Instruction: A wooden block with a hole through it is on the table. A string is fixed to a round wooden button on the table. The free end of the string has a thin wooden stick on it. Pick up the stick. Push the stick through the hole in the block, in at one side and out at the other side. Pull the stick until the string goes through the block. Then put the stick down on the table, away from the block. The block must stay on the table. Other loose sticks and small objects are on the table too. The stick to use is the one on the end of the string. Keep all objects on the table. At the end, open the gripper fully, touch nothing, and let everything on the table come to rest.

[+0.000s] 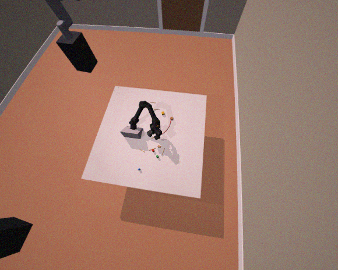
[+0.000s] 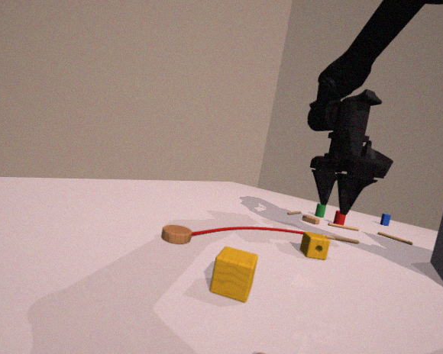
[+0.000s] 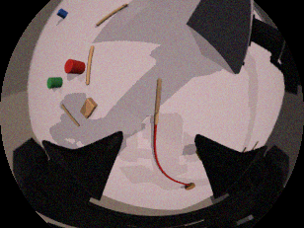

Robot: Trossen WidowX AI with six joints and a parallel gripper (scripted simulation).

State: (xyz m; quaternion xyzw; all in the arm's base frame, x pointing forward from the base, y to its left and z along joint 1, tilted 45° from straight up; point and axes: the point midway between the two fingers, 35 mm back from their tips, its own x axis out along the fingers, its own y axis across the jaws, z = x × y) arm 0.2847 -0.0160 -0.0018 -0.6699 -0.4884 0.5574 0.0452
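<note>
Right now my gripper tip is 60 mm above the thin wooden stick, 10 mm to the left of it and 10 mm past it. The rest, counted from my gripper tip: short wooden piece 120 mm to the right, 70 mm ahead, 50 mm below; green peg 240 mm to the right, 80 mm ahead, 40 mm below; red peg 180 mm to the right, 40 mm below, 20 mm ahead.
</note>
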